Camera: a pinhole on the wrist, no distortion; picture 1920 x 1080 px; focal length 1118.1 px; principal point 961.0 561.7 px. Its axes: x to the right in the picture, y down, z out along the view. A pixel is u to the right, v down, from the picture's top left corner.
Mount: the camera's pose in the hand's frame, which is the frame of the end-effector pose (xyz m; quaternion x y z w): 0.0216 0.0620 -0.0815 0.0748 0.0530 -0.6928 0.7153
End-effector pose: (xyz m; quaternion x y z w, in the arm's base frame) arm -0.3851 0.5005 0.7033 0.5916 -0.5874 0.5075 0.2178
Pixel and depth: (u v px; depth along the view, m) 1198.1 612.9 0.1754
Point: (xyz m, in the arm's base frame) -0.3558 0.4173 0.6946
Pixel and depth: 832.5 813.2 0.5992
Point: -0.2558 -0.0179 0.6076
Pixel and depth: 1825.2 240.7 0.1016
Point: -0.3509 0.5087 0.7071
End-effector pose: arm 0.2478 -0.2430 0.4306 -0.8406 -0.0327 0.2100 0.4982
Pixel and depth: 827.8 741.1 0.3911
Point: 0.1862 0.0147 0.2441
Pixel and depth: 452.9 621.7 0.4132
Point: 0.1061 -0.0269 0.1261
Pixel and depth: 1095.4 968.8 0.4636
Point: 0.2792 0.1451 0.2804
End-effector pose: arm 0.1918 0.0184 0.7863 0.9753 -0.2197 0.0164 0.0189
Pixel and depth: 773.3 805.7 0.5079
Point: 0.2816 -0.1020 0.3563
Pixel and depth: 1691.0 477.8 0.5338
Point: 0.3439 0.3521 0.3953
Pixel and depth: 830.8 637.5 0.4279
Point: 0.2186 -0.0440 0.4401
